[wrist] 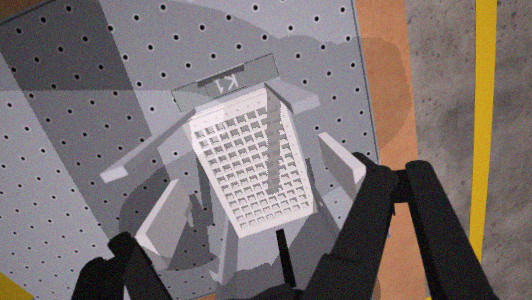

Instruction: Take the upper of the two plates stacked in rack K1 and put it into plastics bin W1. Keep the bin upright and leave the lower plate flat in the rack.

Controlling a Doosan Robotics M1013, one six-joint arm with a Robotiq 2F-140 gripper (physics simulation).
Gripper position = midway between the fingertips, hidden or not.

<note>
In view: my gripper (252, 171) and a plate (247, 147).
</note>
